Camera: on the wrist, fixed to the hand. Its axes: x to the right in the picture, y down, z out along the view.
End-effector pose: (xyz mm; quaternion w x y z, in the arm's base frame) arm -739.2 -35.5 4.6 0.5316 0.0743 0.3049 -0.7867
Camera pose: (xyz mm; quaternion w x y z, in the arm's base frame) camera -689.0 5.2 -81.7 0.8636 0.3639 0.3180 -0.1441
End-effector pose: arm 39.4 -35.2 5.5 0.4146 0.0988 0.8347 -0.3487
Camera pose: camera 29.5 71.6 16.6 0.3856 0.6761 0.6151 0.1255
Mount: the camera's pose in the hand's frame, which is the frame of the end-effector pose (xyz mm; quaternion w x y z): -15.4 68.7 -81.6 0.6964 -0.0770 0.1813 0.6901
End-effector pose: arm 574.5 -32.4 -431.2 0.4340 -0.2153 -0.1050 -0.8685
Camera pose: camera 614.5 -92.9 -510.9 0.9040 -0.0984 0.2210 -0.3524
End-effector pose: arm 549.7 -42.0 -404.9 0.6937 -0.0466 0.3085 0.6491
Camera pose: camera 456.4 -82.9 -440.0 0.0244 -0.0093 -0.3228 -0.9461
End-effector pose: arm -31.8 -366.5 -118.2 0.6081 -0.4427 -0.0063 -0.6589
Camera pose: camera -25.4 -416.7 -213.3 0.8453 -0.2400 0.4621 -0.1200
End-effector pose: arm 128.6 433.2 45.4 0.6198 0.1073 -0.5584 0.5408
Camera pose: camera 124.5 511.8 -28.2 0.1679 -0.4564 -0.3922 0.7808
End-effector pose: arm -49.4 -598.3 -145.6 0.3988 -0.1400 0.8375 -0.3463
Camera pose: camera -99.1 -502.7 -148.3 0.3541 0.5125 0.7788 0.0732
